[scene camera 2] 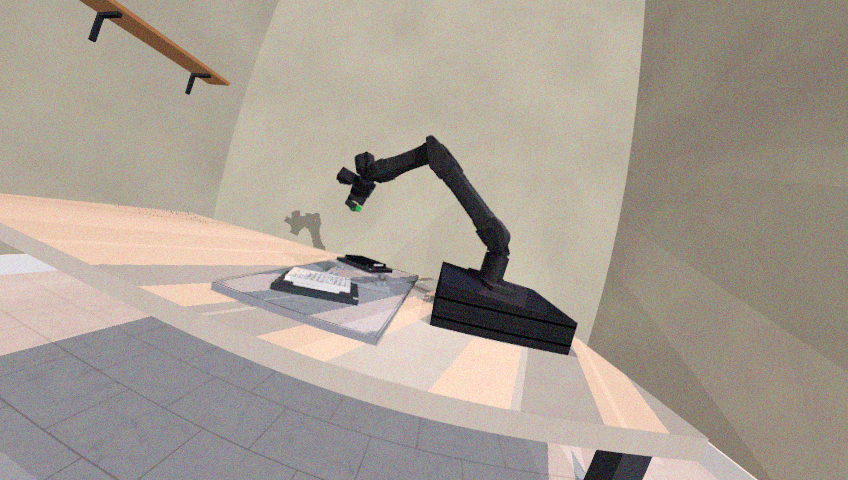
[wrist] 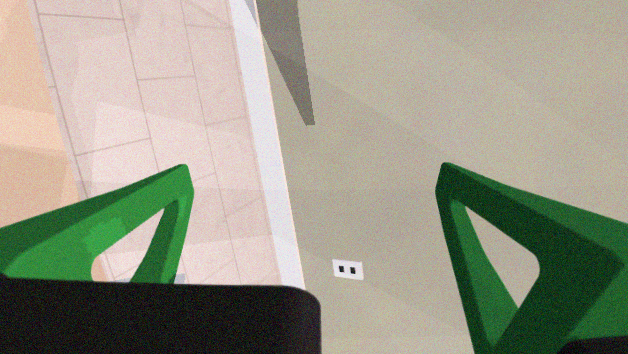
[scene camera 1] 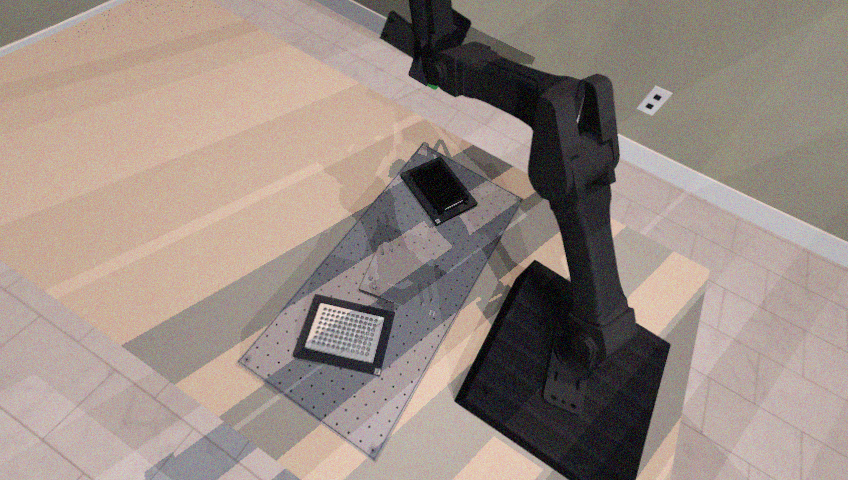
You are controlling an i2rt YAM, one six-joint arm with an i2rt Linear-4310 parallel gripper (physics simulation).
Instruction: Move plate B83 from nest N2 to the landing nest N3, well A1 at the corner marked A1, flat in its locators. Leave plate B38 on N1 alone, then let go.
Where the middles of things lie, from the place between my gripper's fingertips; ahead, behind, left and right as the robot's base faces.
Scene:
The black well plate [scene camera 1: 443,192] is 210 mm below my hand, 200 mm to the left of it and 100 mm behind it. Also, from my hand: plate nest [scene camera 2: 365,281] (450 mm to the left, 220 mm below, 110 mm behind); white well plate [scene camera 1: 338,331] (600 mm to the left, 210 mm below, 50 mm behind).

